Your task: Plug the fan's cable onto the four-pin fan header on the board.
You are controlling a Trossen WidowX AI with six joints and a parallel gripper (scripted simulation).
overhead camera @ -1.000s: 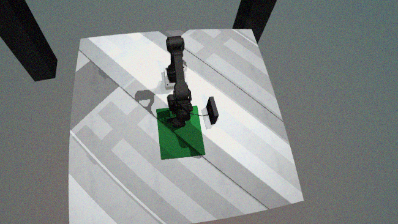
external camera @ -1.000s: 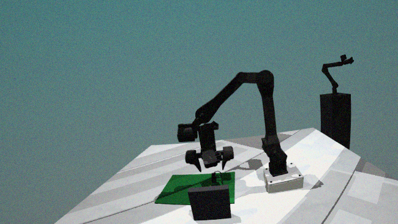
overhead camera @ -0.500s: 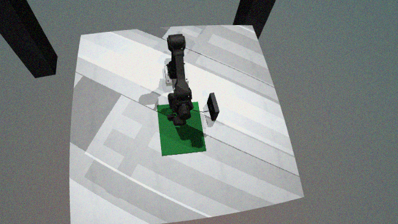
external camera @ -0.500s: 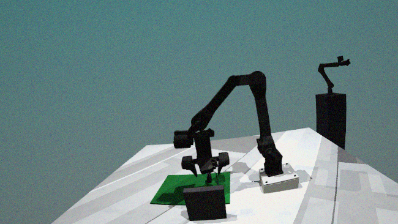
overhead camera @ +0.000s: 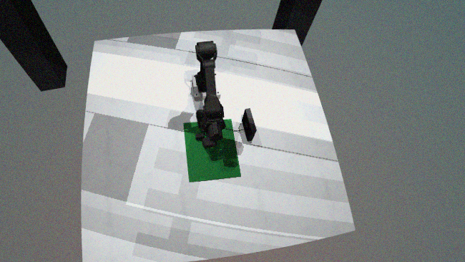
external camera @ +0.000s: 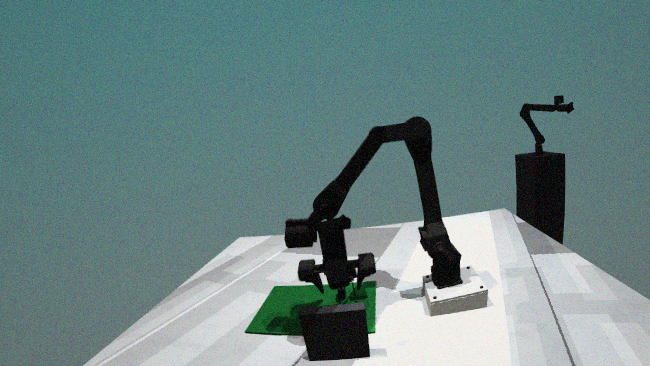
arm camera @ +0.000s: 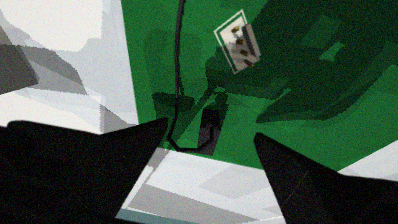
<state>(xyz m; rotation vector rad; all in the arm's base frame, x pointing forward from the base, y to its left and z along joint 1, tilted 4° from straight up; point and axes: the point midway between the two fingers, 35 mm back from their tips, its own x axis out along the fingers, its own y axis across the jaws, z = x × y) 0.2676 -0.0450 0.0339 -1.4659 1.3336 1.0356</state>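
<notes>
Now: the black plug 1 cm to the right of my gripper tip. Also, from my gripper tip: whitish fan header 7 cm to the left, 2 cm below; green board 6 cm ahead, 4 cm to the left, 4 cm below; black fan 1 cm behind, 22 cm to the left, 4 cm above.
</notes>
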